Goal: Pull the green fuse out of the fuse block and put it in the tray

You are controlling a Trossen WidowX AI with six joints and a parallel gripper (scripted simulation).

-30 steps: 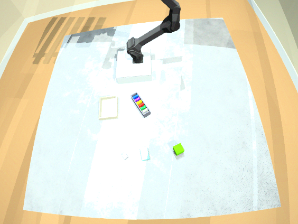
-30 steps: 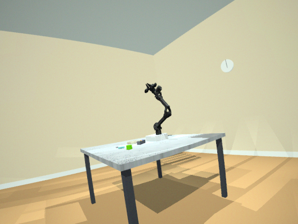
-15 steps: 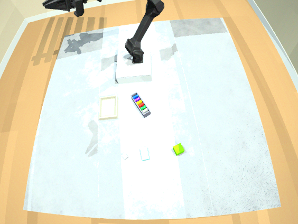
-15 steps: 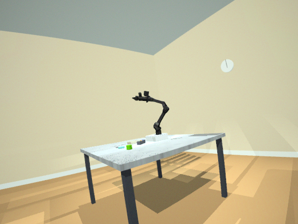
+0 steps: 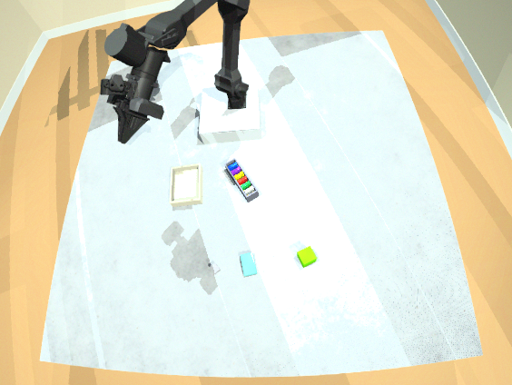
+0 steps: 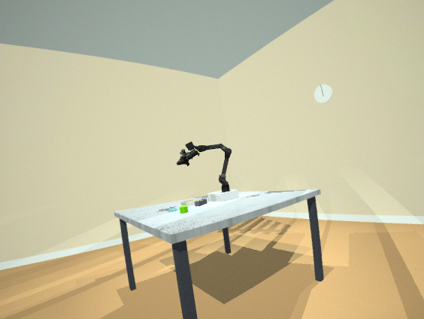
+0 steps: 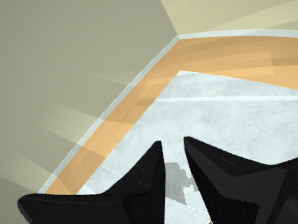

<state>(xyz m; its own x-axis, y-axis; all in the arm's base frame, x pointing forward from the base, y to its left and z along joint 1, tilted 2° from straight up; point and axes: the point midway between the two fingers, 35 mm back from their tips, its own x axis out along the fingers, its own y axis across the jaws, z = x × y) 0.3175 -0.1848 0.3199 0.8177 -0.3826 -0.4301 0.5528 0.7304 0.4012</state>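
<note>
Right now the green fuse is 340 mm below my gripper tip, 230 mm to the left of it and 50 mm behind it. Also, from my gripper tip: lime cube (400 mm to the left, 350 mm below, 170 mm ahead); then light blue flat piece (360 mm below, 240 mm to the left, 190 mm ahead); then cream tray (360 mm below, 70 mm behind, 30 mm to the left).
</note>
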